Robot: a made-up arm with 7 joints. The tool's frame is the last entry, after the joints.
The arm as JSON. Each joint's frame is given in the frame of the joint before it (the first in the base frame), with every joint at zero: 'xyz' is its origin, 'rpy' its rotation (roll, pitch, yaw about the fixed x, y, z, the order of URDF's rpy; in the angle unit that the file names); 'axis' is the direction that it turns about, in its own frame. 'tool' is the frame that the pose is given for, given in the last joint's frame.
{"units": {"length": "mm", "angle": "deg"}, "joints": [
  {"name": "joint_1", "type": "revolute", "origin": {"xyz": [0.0, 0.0, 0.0], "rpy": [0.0, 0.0, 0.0]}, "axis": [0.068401, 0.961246, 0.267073]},
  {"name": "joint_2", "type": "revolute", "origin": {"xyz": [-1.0, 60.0, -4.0], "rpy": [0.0, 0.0, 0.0]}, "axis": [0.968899, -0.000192, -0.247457]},
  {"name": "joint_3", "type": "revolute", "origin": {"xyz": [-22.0, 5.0, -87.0], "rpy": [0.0, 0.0, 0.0]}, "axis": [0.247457, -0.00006, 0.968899]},
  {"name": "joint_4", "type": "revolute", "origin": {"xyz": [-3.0, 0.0, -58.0], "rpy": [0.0, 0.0, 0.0]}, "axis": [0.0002, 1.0, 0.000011]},
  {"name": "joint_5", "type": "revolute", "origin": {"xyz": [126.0, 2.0, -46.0], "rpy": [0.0, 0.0, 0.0]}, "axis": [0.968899, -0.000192, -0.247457]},
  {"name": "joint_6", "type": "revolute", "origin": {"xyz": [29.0, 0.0, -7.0], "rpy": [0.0, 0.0, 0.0]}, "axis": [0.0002, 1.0, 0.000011]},
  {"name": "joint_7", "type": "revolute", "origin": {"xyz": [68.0, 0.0, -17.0], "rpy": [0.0, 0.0, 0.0]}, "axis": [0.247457, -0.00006, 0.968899]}
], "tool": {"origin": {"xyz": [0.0, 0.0, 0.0], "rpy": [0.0, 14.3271, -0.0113]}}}
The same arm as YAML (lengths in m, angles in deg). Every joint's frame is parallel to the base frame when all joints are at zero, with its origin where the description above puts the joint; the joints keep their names.
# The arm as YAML. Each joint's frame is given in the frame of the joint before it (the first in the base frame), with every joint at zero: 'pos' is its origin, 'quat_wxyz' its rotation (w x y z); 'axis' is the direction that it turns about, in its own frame. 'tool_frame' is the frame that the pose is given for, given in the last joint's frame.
length_unit: m
angle_unit: deg
joints:
  - joint: joint_1
    pos: [0.0, 0.0, 0.0]
    quat_wxyz: [1.0, 0.0, 0.0, 0.0]
    axis: [0.068403, 0.961235, 0.26711]
  - joint: joint_2
    pos: [-0.001, 0.06, -0.004]
    quat_wxyz: [1.0, 0.0, 0.0, 0.0]
    axis: [0.968889, -0.0002, -0.247497]
  - joint: joint_3
    pos: [-0.022, 0.005, -0.087]
    quat_wxyz: [1.0, 0.0, 0.0, 0.0]
    axis: [0.247497, -0.0001, 0.968889]
  - joint: joint_4
    pos: [-0.003, 0.0, -0.058]
    quat_wxyz: [1.0, 0.0, 0.0, 0.0]
    axis: [0.0002, 1.0, 0.0]
  - joint: joint_5
    pos: [0.126, 0.002, -0.046]
    quat_wxyz: [1.0, 0.0, 0.0, 0.0]
    axis: [0.968889, -0.0002, -0.247497]
  - joint: joint_6
    pos: [0.029, 0.0, -0.007]
    quat_wxyz: [1.0, 0.0, 0.0, 0.0]
    axis: [0.0002, 1.0, 0.0]
  - joint: joint_7
    pos: [0.068, 0.0, -0.017]
    quat_wxyz: [1.0, 0.0, 0.0, 0.0]
    axis: [0.247497, -0.0001, 0.968889]
tool_frame:
  pos: [0.0, 0.0, 0.0]
  quat_wxyz: [0.992194, 0.000012, 0.124702, -0.000098]

